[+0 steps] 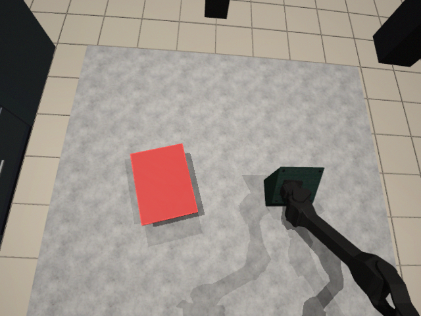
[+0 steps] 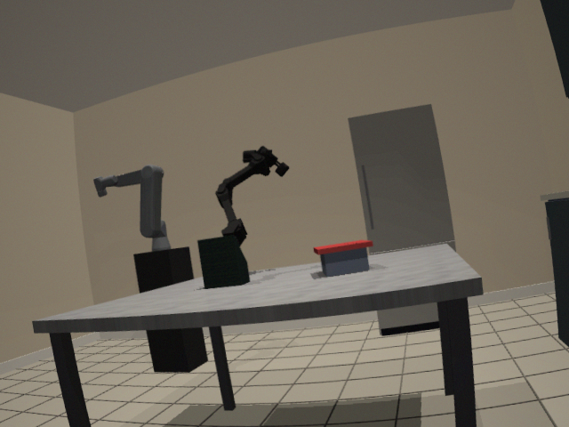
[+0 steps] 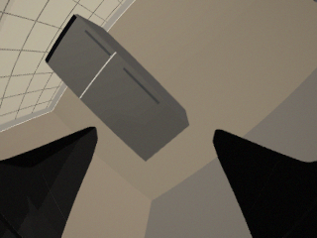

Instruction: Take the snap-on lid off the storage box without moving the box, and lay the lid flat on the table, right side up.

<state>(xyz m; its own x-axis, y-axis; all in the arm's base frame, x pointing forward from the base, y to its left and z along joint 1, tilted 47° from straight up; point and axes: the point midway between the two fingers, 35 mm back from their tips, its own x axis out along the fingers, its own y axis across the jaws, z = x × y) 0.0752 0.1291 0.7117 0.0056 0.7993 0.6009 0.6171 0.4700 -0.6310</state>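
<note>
The red lid is 39 cm ahead of my gripper tip, 64 cm to the right of it and 42 cm below it. From my gripper tip the other things lie so: grey-blue storage box 39 cm ahead, 64 cm to the right, 47 cm below.
</note>
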